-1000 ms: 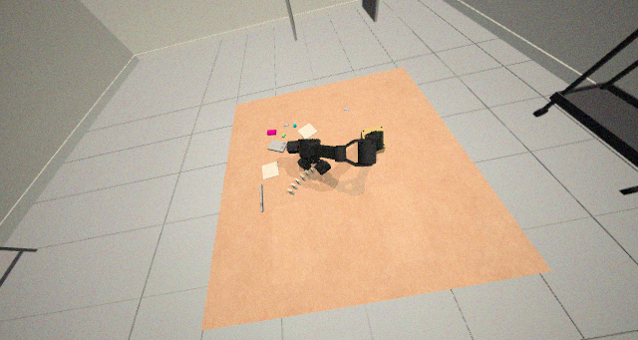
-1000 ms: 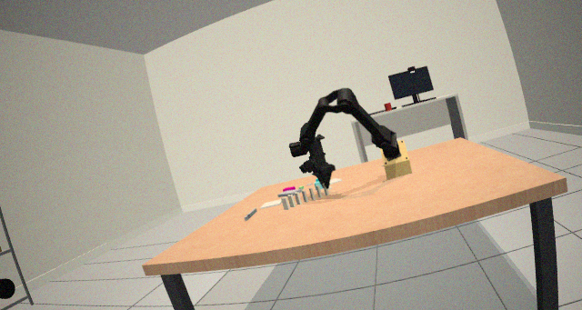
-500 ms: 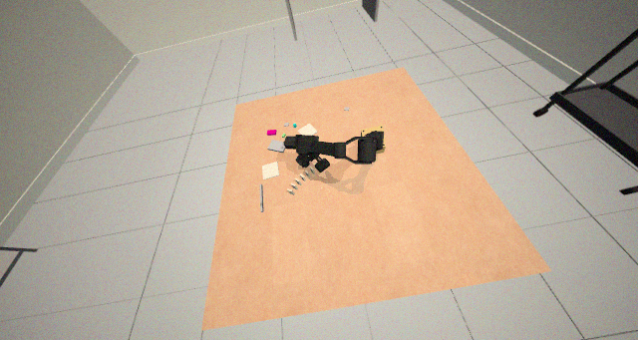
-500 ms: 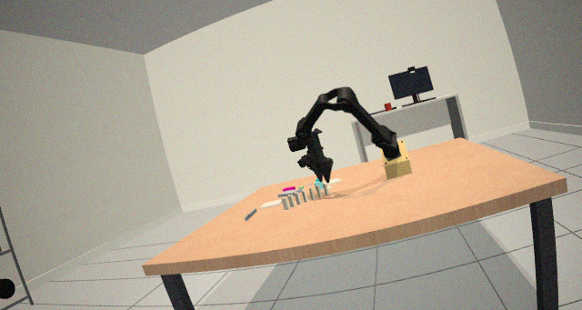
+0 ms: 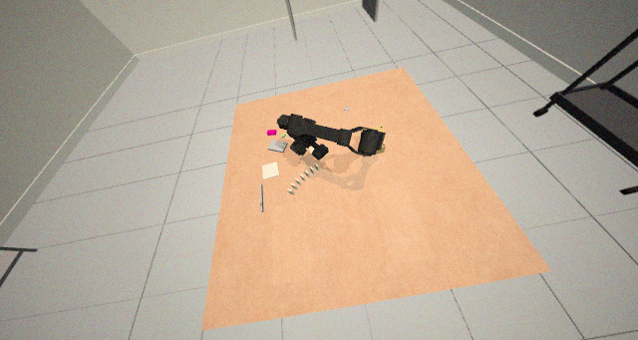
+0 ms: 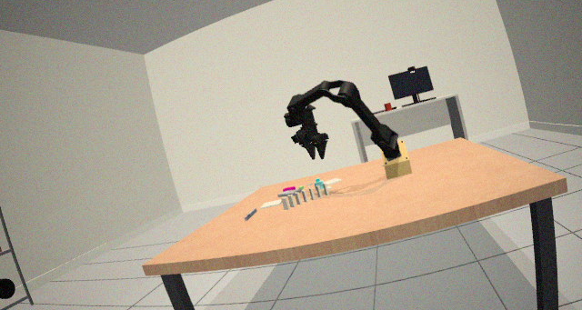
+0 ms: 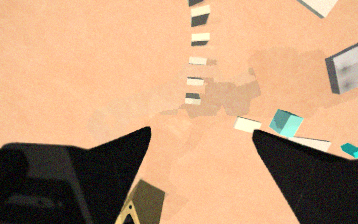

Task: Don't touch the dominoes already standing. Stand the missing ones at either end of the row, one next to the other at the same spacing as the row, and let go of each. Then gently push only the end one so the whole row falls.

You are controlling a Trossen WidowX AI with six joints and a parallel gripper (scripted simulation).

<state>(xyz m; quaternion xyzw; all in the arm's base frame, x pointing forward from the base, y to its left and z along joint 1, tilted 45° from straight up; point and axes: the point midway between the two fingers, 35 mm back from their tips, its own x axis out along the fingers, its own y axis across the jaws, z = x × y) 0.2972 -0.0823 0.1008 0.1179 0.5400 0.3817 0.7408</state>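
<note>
Right now my gripper tip is 18 cm to the left of the teal block, 14 cm above it and 4 cm short of it. The rest, counted from my gripper tip: cream pad: 26 cm ahead, 15 cm below, 8 cm to the right; thin grey rod: 32 cm ahead, 15 cm below, 6 cm to the left; grey pad: 23 cm to the right, 19 cm ahead, 15 cm below.
</note>
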